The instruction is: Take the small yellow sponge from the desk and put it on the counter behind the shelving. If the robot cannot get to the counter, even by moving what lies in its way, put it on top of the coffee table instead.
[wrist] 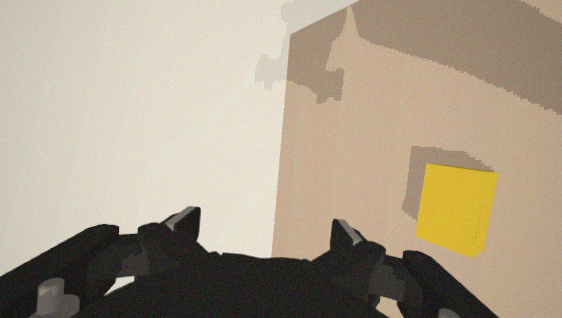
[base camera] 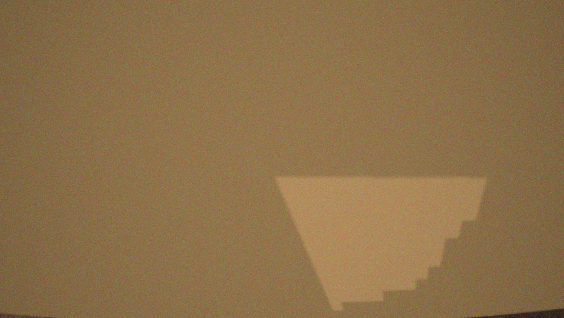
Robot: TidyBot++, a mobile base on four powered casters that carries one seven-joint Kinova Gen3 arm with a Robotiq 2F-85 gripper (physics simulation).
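Frame: origin at the arm's base, x ahead, y left, z up, level; metres.
Seen in the pictures: gripper, fingertip midpoint: [wrist: 266, 227].
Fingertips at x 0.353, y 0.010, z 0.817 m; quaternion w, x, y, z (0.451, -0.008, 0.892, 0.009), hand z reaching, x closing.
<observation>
A point is followed by its place in that frame.
The yellow sponge [wrist: 456, 210] {x 0.324, y 0.017, z 0.559 m} is at the right in the wrist view, on the tan desk top [wrist: 520, 145] {x 0.288, y -0.068, z 0.514 m}, with its shadow along its left and upper sides. My gripper [wrist: 266, 227] {x 0.353, y 0.010, z 0.817 m} is open and empty at the bottom of the wrist view. The sponge lies to the right of both fingertips, apart from them. The gripper's left finger shows against a pale surface and its right finger against the desk. The counter, the shelving and the coffee table cannot be made out in either view.
A pale, off-white surface [wrist: 135, 115] {x 0.760, y -0.061, z 0.849 m} fills the left of the wrist view beyond the desk's edge. Shadows of the arm and gripper fall across the desk and the pale surface. A plain brown surface [base camera: 150, 150] {x 0.166, y 0.033, z -0.106 m} with a brighter lit patch fills most of the base camera view.
</observation>
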